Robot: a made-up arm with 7 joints.
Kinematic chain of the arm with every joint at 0, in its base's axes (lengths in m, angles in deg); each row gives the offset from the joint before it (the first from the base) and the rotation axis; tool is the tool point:
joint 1: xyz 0 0 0 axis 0 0.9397 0.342
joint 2: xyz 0 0 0 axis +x
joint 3: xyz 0 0 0 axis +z
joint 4: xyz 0.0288 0 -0.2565 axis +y
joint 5: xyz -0.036 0 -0.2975 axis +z
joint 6: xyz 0 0 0 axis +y
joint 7: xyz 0 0 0 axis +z
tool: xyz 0 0 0
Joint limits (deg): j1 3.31..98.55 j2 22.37..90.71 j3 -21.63..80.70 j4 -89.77..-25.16 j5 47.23..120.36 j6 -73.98..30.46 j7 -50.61..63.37
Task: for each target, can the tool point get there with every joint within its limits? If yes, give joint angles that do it. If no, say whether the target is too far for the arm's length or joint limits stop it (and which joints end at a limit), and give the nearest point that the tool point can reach.
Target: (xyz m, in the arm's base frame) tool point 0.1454 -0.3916 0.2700
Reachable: no: joint limits stop it (at a limit: joint 1, joint 2, joint 4) | nearest point 0.1406 0.2926 0.2953 | short by 0.685 m
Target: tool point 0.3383 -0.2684 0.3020
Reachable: no: joint limits stop it (at a limit: joint 1, joint 2, joint 4) | nearest point 0.2348 0.2954 0.2242 | short by 0.578 m
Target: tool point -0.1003 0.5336 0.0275
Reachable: yes | joints 53.45 72.01 69.56 -39.28 57.35 19.74 -35.96
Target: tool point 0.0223 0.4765 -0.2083
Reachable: yes | joints 32.72 55.48 33.07 -55.55 56.08 -26.08 43.29
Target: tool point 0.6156 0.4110 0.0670
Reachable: no: too far | nearest point 0.3123 0.3321 0.0358 | short by 0.315 m
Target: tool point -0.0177 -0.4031 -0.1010
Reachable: no: joint limits stop it (at a limit: joint 1, joint 2, joint 3, joint 4) | nearest point -0.3402 -0.0141 -0.2770 | short by 0.535 m
